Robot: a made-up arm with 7 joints. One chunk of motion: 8 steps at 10 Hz.
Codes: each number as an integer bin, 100 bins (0 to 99) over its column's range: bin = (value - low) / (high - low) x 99, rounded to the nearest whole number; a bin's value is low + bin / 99 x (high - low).
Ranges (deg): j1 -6..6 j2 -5..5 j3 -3..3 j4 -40..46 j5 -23..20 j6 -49..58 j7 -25..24
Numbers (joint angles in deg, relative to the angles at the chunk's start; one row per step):
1: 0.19 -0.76 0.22 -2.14 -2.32 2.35 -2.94
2: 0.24 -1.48 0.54 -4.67 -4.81 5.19 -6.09
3: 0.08 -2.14 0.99 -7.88 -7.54 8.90 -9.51
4: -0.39 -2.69 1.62 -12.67 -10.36 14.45 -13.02
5: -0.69 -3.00 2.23 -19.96 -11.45 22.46 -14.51
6: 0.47 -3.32 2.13 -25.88 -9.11 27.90 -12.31
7: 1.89 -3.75 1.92 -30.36 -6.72 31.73 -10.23
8: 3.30 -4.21 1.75 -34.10 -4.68 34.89 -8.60
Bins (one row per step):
1: 51 42 53 44 48 48 45
2: 51 35 58 41 42 50 38
3: 50 28 66 37 36 54 31
4: 46 23 76 31 29 59 24
5: 44 20 86 23 27 66 21
6: 53 17 85 16 32 71 26
7: 65 12 81 11 37 75 30
8: 77 8 78 7 42 78 33

